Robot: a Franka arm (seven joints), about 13 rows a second.
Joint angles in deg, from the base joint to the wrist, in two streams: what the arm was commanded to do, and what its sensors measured. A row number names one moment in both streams.
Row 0, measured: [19.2, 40.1, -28.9, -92.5, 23.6, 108.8, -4.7]
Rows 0 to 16, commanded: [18.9, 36.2, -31.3, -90.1, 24.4, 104.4, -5.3]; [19.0, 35.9, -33.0, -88.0, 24.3, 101.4, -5.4]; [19.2, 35.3, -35.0, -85.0, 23.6, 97.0, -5.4]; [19.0, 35.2, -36.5, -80.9, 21.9, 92.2, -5.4]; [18.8, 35.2, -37.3, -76.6, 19.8, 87.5, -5.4]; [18.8, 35.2, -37.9, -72.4, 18.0, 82.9, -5.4]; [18.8, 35.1, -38.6, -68.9, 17.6, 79.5, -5.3]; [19.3, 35.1, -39.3, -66.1, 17.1, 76.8, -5.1]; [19.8, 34.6, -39.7, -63.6, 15.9, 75.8, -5.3]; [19.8, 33.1, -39.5, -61.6, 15.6, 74.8, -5.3]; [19.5, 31.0, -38.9, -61.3, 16.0, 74.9, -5.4]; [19.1, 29.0, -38.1, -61.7, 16.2, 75.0, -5.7]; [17.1, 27.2, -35.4, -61.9, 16.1, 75.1, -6.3]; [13.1, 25.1, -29.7, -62.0, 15.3, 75.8, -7.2]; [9.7, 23.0, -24.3, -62.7, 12.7, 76.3, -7.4]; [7.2, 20.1, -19.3, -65.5, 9.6, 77.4, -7.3]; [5.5, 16.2, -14.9, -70.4, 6.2, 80.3, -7.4]
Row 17, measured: [9.0, 23.3, -22.9, -62.2, 11.2, 76.5, -6.6]
